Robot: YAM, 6 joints.
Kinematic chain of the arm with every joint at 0, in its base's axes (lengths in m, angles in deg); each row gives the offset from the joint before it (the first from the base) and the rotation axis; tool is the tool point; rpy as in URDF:
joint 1: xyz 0 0 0.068 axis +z
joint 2: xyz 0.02 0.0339 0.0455 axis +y
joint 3: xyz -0.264 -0.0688 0 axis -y
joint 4: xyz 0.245 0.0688 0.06 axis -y
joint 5: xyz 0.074 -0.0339 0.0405 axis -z
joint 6: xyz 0.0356 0 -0.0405 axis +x
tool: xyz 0 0 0 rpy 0 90 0
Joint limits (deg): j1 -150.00..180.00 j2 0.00..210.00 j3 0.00..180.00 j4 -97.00..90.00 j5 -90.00..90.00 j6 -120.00..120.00
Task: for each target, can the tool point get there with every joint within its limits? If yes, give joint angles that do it. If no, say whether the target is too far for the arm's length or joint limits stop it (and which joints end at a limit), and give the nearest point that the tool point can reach.
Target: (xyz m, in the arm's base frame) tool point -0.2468 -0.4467 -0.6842
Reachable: no: too far | nearest point -0.1843 -0.3335 -0.3553 | short by 0.353 m
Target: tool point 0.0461 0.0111 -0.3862
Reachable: no: joint limits stop it (at a limit: joint 2) | nearest point 0.0728 0.0175 -0.3359 | short by 0.057 m
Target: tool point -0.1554 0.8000 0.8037
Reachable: no: too far | nearest point -0.0939 0.4835 0.5238 | short by 0.427 m
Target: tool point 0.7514 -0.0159 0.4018
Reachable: no: too far | nearest point 0.6021 -0.0127 0.3430 | short by 0.160 m
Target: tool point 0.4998 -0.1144 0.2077
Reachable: yes | joints -10.93 127.16 88.31 33.78 29.54 43.54
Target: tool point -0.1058 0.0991 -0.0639
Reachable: yes | joints 142.44 139.27 20.30 23.83 23.25 -22.51
